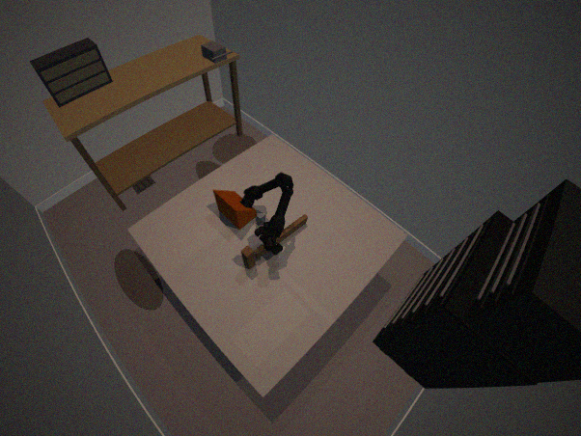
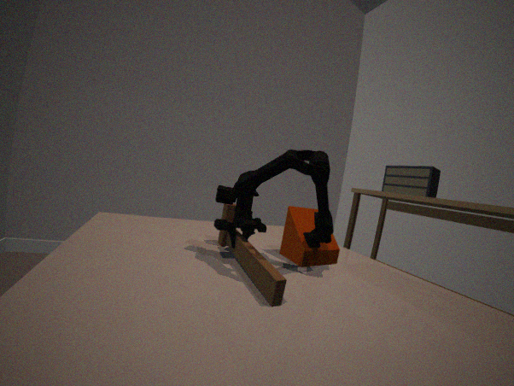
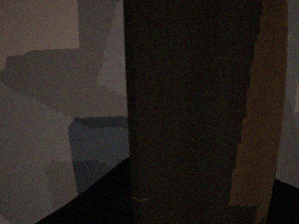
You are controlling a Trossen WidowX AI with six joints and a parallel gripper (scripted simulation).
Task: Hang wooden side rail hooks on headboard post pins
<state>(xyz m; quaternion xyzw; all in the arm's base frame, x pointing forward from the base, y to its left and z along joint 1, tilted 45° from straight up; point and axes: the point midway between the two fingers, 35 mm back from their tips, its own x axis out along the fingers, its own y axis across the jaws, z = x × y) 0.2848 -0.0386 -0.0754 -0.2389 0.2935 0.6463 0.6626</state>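
The headboard post is 14 cm to the right of my gripper tip, 4 cm above it and 1 cm behind it.
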